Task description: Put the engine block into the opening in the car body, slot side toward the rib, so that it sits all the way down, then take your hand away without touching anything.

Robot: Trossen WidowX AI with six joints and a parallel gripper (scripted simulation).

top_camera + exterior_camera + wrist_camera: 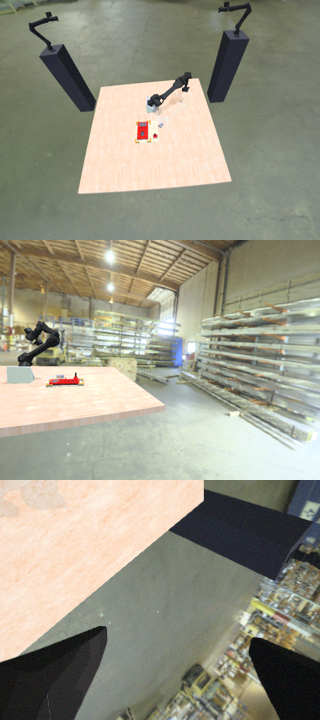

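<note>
Now: the grey engine block 30 cm ahead of my gripper tip, 32 cm to the right of it and 28 cm below it. Also, from my gripper tip: plate (37 cm ahead, 49 cm to the right, 28 cm below).
</note>
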